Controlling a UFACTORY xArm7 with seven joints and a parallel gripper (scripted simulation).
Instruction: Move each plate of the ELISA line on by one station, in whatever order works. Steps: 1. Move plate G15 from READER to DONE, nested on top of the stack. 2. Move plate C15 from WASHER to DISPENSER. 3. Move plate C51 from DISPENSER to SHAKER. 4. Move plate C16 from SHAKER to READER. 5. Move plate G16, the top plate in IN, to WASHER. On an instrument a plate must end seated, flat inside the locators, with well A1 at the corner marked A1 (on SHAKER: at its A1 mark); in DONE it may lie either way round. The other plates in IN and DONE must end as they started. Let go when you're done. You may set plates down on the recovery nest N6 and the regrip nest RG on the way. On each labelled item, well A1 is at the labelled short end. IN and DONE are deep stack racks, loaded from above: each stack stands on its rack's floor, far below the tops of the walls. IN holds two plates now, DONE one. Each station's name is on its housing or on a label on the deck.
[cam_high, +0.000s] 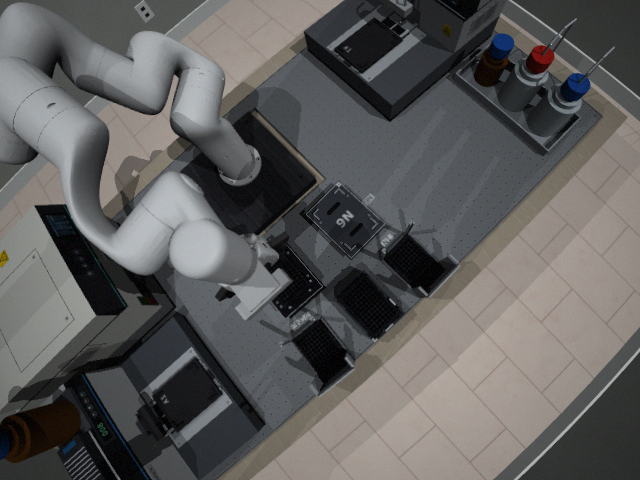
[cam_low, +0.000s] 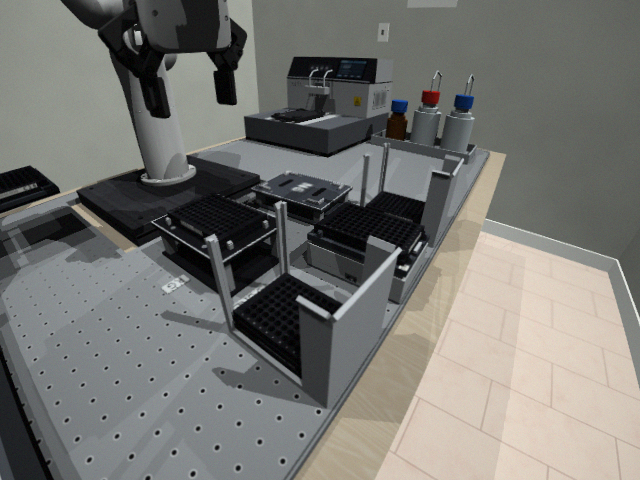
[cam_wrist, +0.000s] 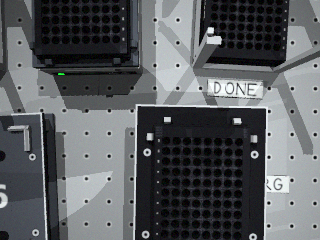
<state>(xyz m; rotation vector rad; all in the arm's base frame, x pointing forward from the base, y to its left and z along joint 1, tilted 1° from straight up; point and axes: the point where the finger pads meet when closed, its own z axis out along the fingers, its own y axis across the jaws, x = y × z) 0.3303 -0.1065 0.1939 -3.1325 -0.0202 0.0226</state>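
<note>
Right now my hand is 170 mm above the RG nest. Also, from my hand: RG deck label: 220 mm below, 80 mm to the right; then N6 nest: 210 mm to the left, 190 mm below, 10 mm behind.
</note>
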